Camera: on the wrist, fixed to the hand. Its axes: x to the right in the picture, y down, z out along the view.
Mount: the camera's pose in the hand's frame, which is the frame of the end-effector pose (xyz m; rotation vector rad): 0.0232 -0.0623 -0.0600 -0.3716 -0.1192 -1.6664
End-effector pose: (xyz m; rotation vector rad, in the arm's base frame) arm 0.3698 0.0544 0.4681 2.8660 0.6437 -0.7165
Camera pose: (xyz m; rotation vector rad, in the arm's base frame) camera 0.3869 0.1321 0.5093 1.3620 2.6825 -0.6575
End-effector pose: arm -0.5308 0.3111 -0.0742 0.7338 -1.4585 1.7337
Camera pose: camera -0.4902 0.3789 -0.0321 1.2650 -0.6383 0.1356
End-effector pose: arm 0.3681 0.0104 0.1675 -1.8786 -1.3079 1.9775
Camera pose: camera 0.3859 0.0927 0.1980 -0.1634 -2.1537 0.8801
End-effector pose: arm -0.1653 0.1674 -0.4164 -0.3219 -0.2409 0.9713
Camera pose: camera -0.0844 0.1447 -0.4475 -0.2788 -0.6464 -0.7151
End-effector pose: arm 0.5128 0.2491 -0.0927 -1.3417 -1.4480 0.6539
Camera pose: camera 0.5459 0.2421 -0.0098 0.0198 -2.2016 -0.6645
